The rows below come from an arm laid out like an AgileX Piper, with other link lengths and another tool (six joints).
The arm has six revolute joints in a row. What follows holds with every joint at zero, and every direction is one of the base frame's.
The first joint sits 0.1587 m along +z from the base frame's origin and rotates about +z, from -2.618 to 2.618 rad.
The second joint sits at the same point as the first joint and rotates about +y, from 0 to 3.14 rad.
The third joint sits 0.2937 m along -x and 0.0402 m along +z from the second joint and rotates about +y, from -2.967 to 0 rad.
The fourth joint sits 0.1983 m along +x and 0.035 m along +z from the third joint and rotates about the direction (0.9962, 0, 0.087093), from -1.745 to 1.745 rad.
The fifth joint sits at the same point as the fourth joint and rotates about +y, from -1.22 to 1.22 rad.
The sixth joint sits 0.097 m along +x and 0.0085 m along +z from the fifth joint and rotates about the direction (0.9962, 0, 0.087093), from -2.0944 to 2.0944 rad.
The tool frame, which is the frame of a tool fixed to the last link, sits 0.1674 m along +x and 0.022 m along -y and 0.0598 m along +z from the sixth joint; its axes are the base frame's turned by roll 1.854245, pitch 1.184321 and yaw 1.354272 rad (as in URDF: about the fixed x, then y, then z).
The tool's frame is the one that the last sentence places.
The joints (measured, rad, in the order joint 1, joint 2, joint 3, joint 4, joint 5, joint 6), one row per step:
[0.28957, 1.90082, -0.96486, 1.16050, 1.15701, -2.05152]
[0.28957, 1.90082, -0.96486, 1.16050, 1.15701, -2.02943]
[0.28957, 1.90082, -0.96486, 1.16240, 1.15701, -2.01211]
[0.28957, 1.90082, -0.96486, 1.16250, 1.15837, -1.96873]
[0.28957, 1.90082, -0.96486, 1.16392, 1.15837, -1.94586]
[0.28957, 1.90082, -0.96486, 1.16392, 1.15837, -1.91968]
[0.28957, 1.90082, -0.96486, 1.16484, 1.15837, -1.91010]
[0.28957, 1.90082, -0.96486, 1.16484, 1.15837, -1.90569]
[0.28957, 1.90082, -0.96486, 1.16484, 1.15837, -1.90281]
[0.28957, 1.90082, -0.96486, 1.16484, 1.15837, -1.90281]
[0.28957, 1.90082, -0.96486, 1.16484, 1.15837, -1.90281]
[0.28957, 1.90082, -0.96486, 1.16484, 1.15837, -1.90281]
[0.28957, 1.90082, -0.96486, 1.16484, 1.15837, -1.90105]
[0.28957, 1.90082, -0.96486, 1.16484, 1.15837, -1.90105]
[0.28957, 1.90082, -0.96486, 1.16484, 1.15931, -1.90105]
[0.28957, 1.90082, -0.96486, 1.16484, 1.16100, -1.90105]
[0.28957, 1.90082, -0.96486, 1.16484, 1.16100, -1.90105]
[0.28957, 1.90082, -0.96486, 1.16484, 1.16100, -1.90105]
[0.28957, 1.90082, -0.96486, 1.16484, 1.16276, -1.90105]
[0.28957, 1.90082, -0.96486, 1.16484, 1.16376, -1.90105]
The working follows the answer.
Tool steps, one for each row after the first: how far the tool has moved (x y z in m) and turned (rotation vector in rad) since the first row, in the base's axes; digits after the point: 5 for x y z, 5 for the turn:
[0.00089, -0.00015, -0.00063, -0.00547, 0.01772, -0.01200]
[0.00189, -0.00009, -0.00083, -0.00854, 0.03200, -0.02281]
[0.00331, -0.00038, -0.00191, -0.01851, 0.06764, -0.04556]
[0.00441, -0.00045, -0.00240, -0.02324, 0.08630, -0.05898]
[0.00539, -0.00071, -0.00323, -0.02972, 0.10733, -0.07317]
[0.00589, -0.00072, -0.00339, -0.03147, 0.11524, -0.07901]
[0.00605, -0.00076, -0.00354, -0.03256, 0.11878, -0.08140]
[0.00616, -0.00079, -0.00363, -0.03327, 0.12110, -0.08296]
[0.00616, -0.00079, -0.00363, -0.03327, 0.12110, -0.08296]
[0.00616, -0.00079, -0.00363, -0.03327, 0.12110, -0.08296]
[0.00616, -0.00079, -0.00363, -0.03327, 0.12110, -0.08296]
[0.00622, -0.00081, -0.00369, -0.03371, 0.12251, -0.08391]
[0.00622, -0.00081, -0.00369, -0.03371, 0.12251, -0.08391]
[0.00602, -0.00077, -0.00354, -0.03325, 0.12306, -0.08330]
[0.00565, -0.00070, -0.00328, -0.03243, 0.12405, -0.08220]
[0.00565, -0.00070, -0.00328, -0.03243, 0.12405, -0.08220]
[0.00565, -0.00070, -0.00328, -0.03243, 0.12405, -0.08220]
[0.00527, -0.00062, -0.00301, -0.03158, 0.12509, -0.08106]
[0.00505, -0.00058, -0.00286, -0.03109, 0.12567, -0.08041]

Tool pose at each row, in the base's axes (x y z in m, rotation vector in rad; rounded; the steps above come from the unrounded poses):
[0.22694, 0.32492, 0.16942, -1.20459, 2.20038, 0.69153]
[0.22784, 0.32476, 0.16878, -1.19137, 2.22360, 0.69428]
[0.22884, 0.32483, 0.16858, -1.17854, 2.24197, 0.69737]
[0.23025, 0.32453, 0.16750, -1.15209, 2.28715, 0.70432]
[0.23136, 0.32447, 0.16702, -1.13584, 2.31108, 0.70777]
[0.23233, 0.32421, 0.16619, -1.11893, 2.33823, 0.71078]
[0.23283, 0.32420, 0.16602, -1.11154, 2.34821, 0.71239]
[0.23299, 0.32415, 0.16588, -1.10864, 2.35277, 0.71288]
[0.23310, 0.32412, 0.16579, -1.10675, 2.35575, 0.71321]
[0.23310, 0.32412, 0.16579, -1.10675, 2.35575, 0.71321]
[0.23310, 0.32412, 0.16579, -1.10675, 2.35575, 0.71321]
[0.23310, 0.32412, 0.16579, -1.10675, 2.35575, 0.71321]
[0.23316, 0.32410, 0.16573, -1.10559, 2.35756, 0.71341]
[0.23316, 0.32410, 0.16573, -1.10559, 2.35756, 0.71341]
[0.23296, 0.32414, 0.16587, -1.10603, 2.35748, 0.71456]
[0.23259, 0.32422, 0.16613, -1.10682, 2.35733, 0.71664]
[0.23259, 0.32422, 0.16613, -1.10682, 2.35733, 0.71664]
[0.23259, 0.32422, 0.16613, -1.10682, 2.35733, 0.71664]
[0.23221, 0.32429, 0.16640, -1.10765, 2.35716, 0.71880]
[0.23200, 0.32434, 0.16656, -1.10811, 2.35707, 0.72003]

